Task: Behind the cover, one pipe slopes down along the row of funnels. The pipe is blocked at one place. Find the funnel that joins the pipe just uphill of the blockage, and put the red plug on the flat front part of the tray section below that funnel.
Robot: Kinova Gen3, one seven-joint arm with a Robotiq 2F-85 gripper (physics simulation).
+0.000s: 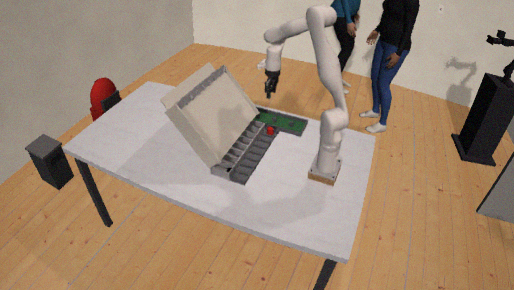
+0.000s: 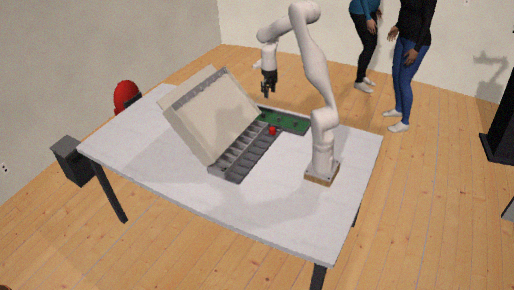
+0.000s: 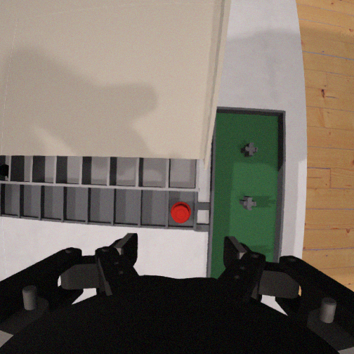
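Where they show: gripper, between the fingertips: (image 1: 270, 95) (image 2: 269, 95); arm's base, origin of its link: (image 1: 325, 166) (image 2: 322, 166).
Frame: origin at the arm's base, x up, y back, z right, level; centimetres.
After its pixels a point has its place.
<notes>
The red plug (image 1: 270, 130) @[x -1.5, y -30.8, z 22.6 cm] (image 2: 272, 130) @[x -1.6, y -30.6, z 22.7 cm] (image 3: 180, 212) stands upright on the flat front part of the end tray section beside the green tray. The sectioned tray (image 1: 245, 181) @[x -4.4, y -34.6, z -14.5 cm] (image 2: 234, 179) @[x -5.2, y -37.9, z -13.4 cm] (image 3: 100, 186) runs along the foot of the sloped beige cover (image 1: 215, 110) @[x 16.5, y -55.1, z 7.1 cm] (image 2: 212, 115) @[x 15.5, y -54.6, z 4.9 cm] (image 3: 110, 60). My gripper (image 1: 268, 96) @[x 18.7, y -31.9, z 24.5 cm] (image 2: 265, 95) @[x 18.7, y -31.9, z 24.5 cm] (image 3: 180, 247) is open and empty, and hangs well above the table and apart from the plug. The pipe is hidden behind the cover, and the funnels along its top do not show clearly.
The green tray (image 1: 290, 121) @[x -2.4, y -21.8, z 35.3 cm] (image 2: 292, 123) @[x -5.2, y -23.3, z 36.9 cm] (image 3: 245, 175) adjoins the plug's end of the sectioned tray. Small grey cross-shaped pegs (image 3: 250, 149) stand in it. The white table (image 1: 200, 195) @[x -5.5, y -51.8, z -27.2 cm] (image 2: 200, 195) @[x -5.6, y -49.0, z -27.2 cm] carries everything. Two people stand on the floor beyond the table.
</notes>
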